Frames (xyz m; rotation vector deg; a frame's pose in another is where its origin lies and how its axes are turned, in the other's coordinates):
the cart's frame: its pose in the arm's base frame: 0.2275 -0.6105 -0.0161 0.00 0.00 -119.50
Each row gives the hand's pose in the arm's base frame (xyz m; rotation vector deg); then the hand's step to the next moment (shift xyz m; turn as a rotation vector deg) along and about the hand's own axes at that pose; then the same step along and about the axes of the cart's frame.
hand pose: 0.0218 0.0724 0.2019 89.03 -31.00 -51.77
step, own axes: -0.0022 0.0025 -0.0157 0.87 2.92 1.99
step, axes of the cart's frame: -0.0150 0.0047 0.0030 2.44 0.65 2.62
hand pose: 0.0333 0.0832 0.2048 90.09 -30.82 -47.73
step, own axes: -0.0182 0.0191 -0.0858 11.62 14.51 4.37
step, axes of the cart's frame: -0.0847 0.0167 0.0247 9.40 11.87 11.64
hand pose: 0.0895 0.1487 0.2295 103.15 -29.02 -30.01
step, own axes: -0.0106 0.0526 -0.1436 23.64 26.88 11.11
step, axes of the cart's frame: -0.1240 0.0116 0.0894 20.52 23.69 20.55
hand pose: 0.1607 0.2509 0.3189 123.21 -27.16 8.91
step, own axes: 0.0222 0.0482 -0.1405 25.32 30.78 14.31
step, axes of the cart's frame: -0.0767 -0.0314 0.1253 25.02 26.04 22.11
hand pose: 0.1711 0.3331 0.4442 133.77 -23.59 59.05
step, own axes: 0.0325 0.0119 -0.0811 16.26 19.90 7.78
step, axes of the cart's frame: -0.0166 -0.0455 0.0737 15.87 15.60 15.03
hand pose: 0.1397 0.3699 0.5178 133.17 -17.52 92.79
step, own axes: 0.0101 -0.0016 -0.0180 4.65 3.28 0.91
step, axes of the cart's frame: -0.0010 -0.0141 0.0151 2.34 2.82 4.45
